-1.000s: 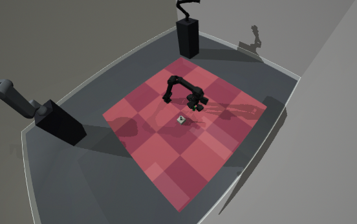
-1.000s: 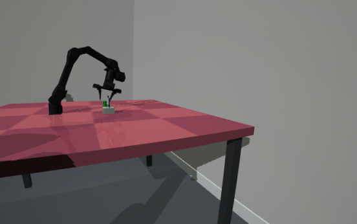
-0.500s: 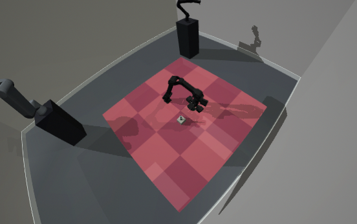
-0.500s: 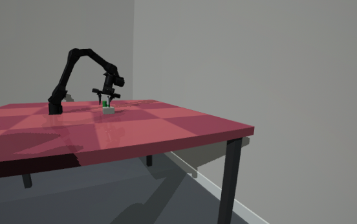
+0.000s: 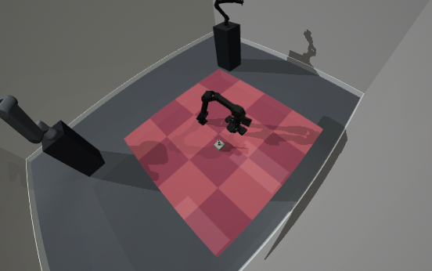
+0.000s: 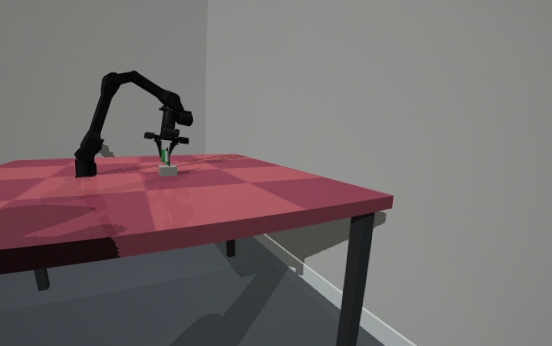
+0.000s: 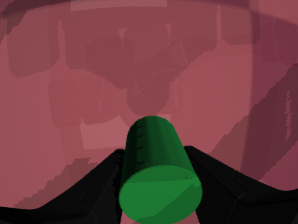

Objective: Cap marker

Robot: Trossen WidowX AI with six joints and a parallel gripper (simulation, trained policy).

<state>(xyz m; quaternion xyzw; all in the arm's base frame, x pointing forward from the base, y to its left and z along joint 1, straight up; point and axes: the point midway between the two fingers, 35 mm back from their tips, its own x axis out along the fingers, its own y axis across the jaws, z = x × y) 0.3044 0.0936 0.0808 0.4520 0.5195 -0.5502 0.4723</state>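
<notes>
Now: the holder block 1 cm behind my gripper tip, 17 cm to the right of it and 3 cm below it. The rest, counted from my gripper tip: green cap 1 cm above.
</notes>
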